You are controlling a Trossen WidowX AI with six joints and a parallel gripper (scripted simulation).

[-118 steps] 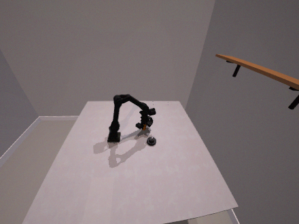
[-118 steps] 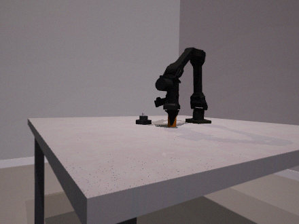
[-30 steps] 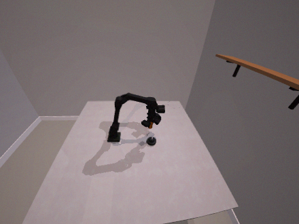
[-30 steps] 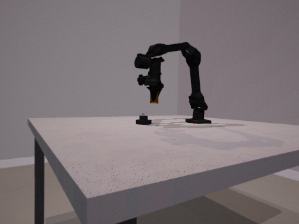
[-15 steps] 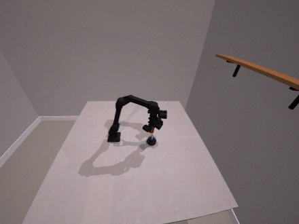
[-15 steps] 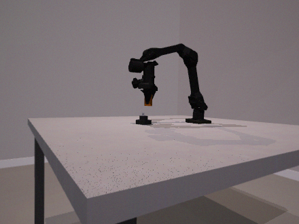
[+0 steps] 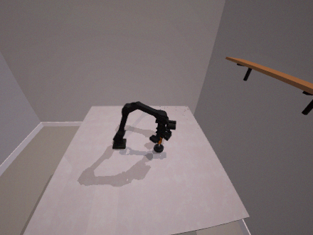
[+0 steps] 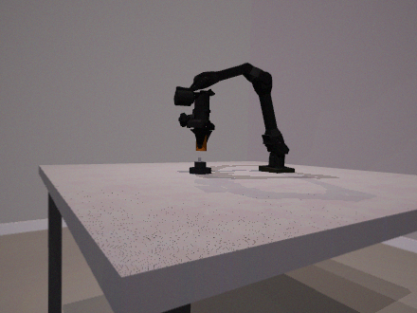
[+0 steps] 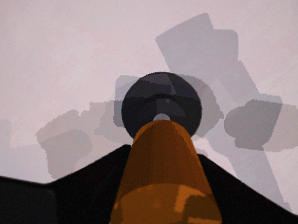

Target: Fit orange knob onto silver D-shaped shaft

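My gripper tip is 60 mm above the black pedestal. Also, from my gripper tip: orange knob 30 mm above.
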